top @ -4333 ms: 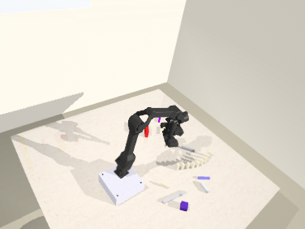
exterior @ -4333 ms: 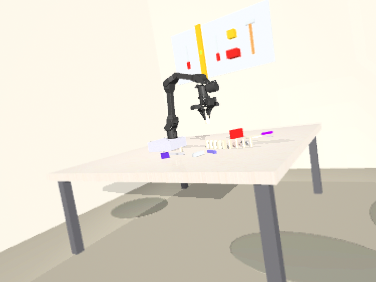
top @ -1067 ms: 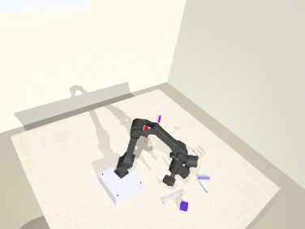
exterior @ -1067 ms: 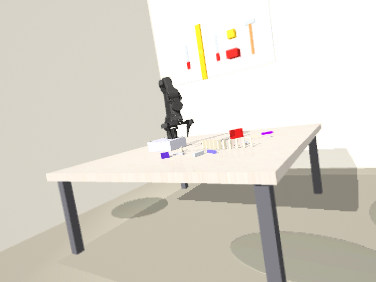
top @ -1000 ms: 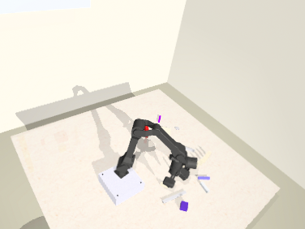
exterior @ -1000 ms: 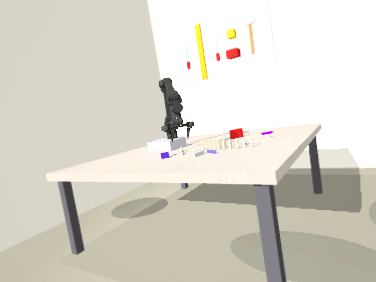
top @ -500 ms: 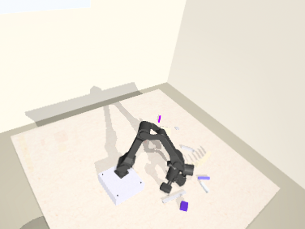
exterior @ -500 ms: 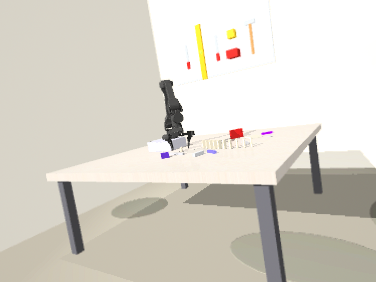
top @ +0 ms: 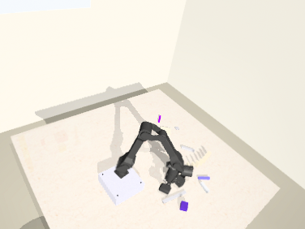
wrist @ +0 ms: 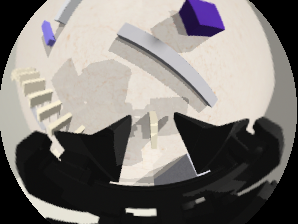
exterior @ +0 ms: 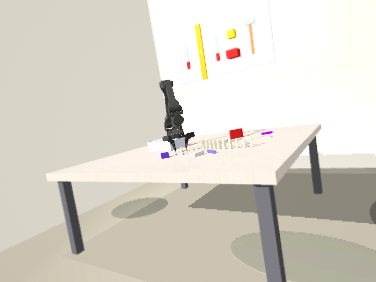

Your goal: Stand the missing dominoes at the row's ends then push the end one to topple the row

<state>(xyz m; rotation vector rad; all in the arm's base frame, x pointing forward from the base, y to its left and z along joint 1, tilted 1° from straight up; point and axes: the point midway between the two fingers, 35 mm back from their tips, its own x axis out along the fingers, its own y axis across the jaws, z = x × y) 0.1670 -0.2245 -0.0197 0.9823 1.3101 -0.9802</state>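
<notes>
Right now my gripper tip is 1 cm past the grey bar and 7 cm to the left of it. From my gripper tip the other things lie so: flat cream block: 36 cm ahead, 32 cm to the left; then red block: 24 cm ahead, 41 cm to the left, 2 cm above; then purple cube: 2 cm behind, 15 cm to the right, 1 cm above.
</notes>
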